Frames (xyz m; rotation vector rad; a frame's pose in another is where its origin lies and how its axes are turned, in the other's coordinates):
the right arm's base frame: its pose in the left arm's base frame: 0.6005 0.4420 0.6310 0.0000 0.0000 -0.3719
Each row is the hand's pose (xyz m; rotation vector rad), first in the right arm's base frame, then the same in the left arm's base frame.
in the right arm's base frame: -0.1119 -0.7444 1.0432 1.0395 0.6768 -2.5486
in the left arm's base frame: 0.2257 -0.2108 1.6742 -1.2450 -0.5135 2.8074
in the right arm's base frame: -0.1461 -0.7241 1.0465 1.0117 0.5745 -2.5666
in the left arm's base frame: 0.2013 -0.1795 1.6775 -1.2048 -0.4133 2.8546
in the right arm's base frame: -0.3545 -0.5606 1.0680 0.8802 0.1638 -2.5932
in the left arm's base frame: 0.0665 0.0485 1.6990 0.9905 -0.0019 -2.9327
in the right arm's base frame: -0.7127 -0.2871 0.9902 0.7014 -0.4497 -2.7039
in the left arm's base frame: -0.1678 0.4335 1.6212 -0.6558 0.6185 2.9641
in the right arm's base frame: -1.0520 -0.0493 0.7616 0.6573 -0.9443 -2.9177
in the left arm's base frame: -0.3975 0.7784 1.3926 -0.4272 0.9511 2.5998
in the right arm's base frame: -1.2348 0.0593 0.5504 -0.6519 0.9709 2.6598
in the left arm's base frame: -0.5283 0.9460 1.1814 -0.4218 0.9829 2.3326
